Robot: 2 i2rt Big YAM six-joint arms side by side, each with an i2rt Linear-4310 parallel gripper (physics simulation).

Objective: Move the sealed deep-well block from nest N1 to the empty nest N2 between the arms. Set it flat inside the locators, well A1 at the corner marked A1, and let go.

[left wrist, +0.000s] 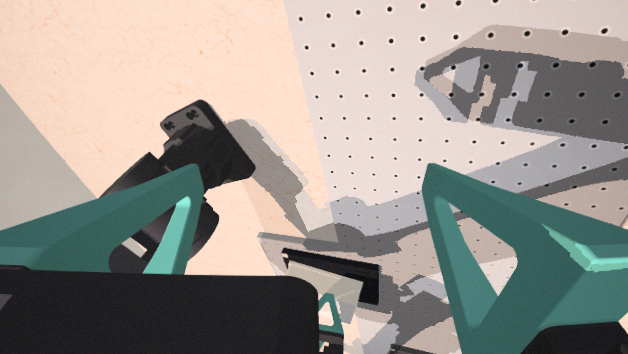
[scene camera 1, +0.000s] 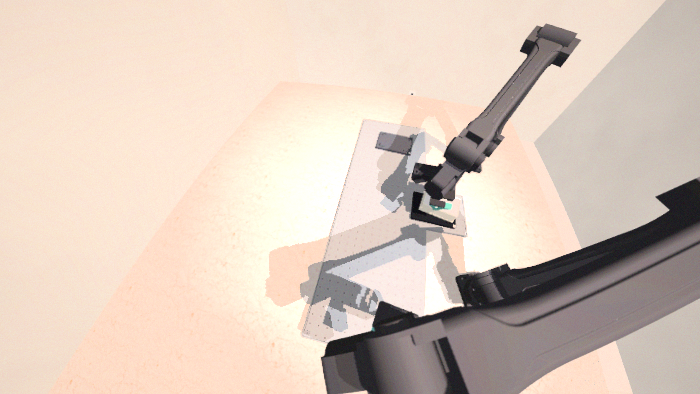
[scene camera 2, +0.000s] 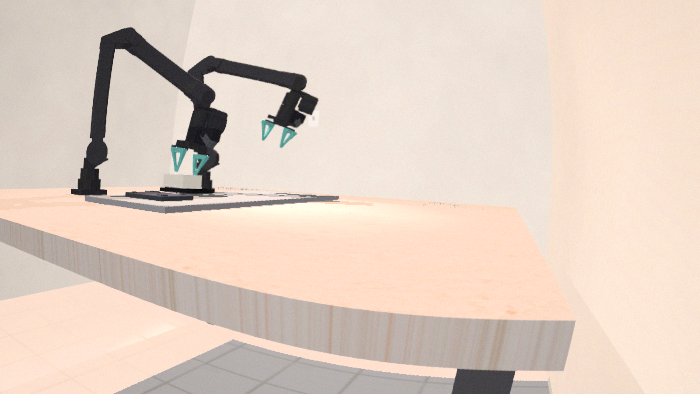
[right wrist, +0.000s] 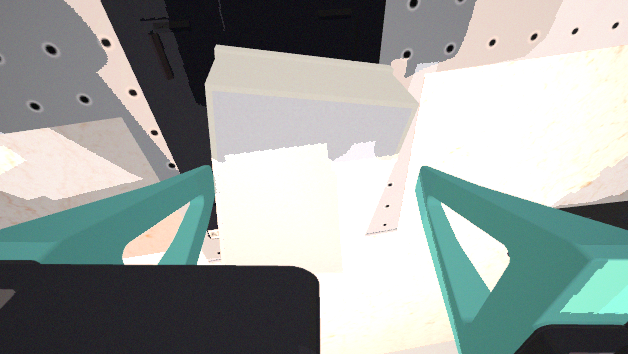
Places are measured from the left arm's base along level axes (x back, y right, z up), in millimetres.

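Where they show: left gripper, fingertip midpoint: (left wrist: 312, 176) (scene camera 2: 271, 144); right gripper, fingertip midpoint: (left wrist: 330, 310) (scene camera 2: 185, 174) (right wrist: 315, 177); left arm's base at its link origin: (left wrist: 211, 143) (scene camera 1: 473, 293); right arm's base at its link origin: (scene camera 2: 88, 194).
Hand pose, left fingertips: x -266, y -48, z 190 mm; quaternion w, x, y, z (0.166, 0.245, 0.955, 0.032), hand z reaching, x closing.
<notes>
Things, the pixels of their top centre, and the offset from my left fingertips. Level surfaces: height alone.
- pale block at its top centre: (right wrist: 301, 210) (left wrist: 317, 305) (scene camera 2: 182, 174) (scene camera 1: 442, 200) dz -120, dx +240, dy +353 mm
- black nest at its top centre: (right wrist: 275, 146) (left wrist: 330, 281) (scene camera 2: 186, 187) (scene camera 1: 434, 208) dz -162, dx +224, dy +348 mm
- wooden table at its surface level: dz -190 mm
The pale block (scene camera 1: 436, 212) (scene camera 2: 182, 181) (left wrist: 325, 277) (right wrist: 310, 122) sits on a black nest (scene camera 1: 416, 201) (scene camera 2: 209, 190) (left wrist: 371, 281) (right wrist: 300, 30). It looks slightly turned against the nest; whether it lies flat, the A1 marks and the nest labels cannot be made out. My right gripper (scene camera 1: 440, 204) (scene camera 2: 187, 172) (right wrist: 315, 177) is open around the block's top level, its left fingertip close to the block's side and its right fingertip farther out. A second, low dark plate-like nest (scene camera 1: 393, 142) (scene camera 2: 159, 195) is empty. My left gripper (scene camera 2: 273, 143) (left wrist: 312, 176) is open and empty, high above the board.
The perforated board (scene camera 1: 350, 200) (scene camera 2: 240, 203) (left wrist: 370, 120) lies on the wooden table (scene camera 1: 200, 225) (scene camera 2: 375, 260). Both arms reach over it and cast shadows. The right arm's dark base (scene camera 2: 89, 182) (left wrist: 215, 145) stands beside the board. The left arm's links fill the lower right in scene camera 1.
</notes>
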